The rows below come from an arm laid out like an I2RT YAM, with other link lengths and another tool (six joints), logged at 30 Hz.
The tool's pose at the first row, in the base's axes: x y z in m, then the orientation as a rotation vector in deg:
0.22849 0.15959 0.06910 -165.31 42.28 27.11
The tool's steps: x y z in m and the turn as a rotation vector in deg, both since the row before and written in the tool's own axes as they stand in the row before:
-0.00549 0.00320 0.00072 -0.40 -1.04 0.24
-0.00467 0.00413 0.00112 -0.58 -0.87 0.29
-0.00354 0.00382 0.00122 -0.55 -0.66 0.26
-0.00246 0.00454 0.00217 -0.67 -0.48 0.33
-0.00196 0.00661 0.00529 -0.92 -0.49 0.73
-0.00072 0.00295 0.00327 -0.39 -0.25 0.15
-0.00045 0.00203 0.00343 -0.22 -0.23 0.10
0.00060 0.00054 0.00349 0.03 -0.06 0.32
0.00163 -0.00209 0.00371 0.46 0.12 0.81
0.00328 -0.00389 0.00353 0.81 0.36 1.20
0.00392 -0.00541 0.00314 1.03 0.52 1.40
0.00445 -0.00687 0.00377 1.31 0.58 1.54
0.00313 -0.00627 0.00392 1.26 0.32 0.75
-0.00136 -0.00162 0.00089 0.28 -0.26 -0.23
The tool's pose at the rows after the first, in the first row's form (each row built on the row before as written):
0.22218 0.15939 0.07009 -165.15 42.47 28.80
0.21599 0.15810 0.07051 -165.21 42.75 30.36
0.21086 0.15660 0.07056 -165.34 43.01 31.61
0.20595 0.15417 0.06940 -165.64 43.39 32.68
0.19938 0.15029 0.06525 -166.07 44.35 33.95
0.19622 0.14864 0.06257 -166.26 44.52 34.53
0.19365 0.14768 0.05964 -166.32 44.63 34.99
0.19261 0.14753 0.05622 -166.19 45.10 35.09
0.19361 0.14921 0.05210 -165.66 46.36 34.73
0.19693 0.15159 0.04745 -164.84 48.25 33.87
0.20179 0.15478 0.04290 -163.83 50.45 32.68
0.20781 0.15889 0.03760 -162.53 52.84 31.25
0.21266 0.16308 0.03276 -161.35 54.00 30.12
0.21237 0.16533 0.03244 -161.04 53.62 30.27

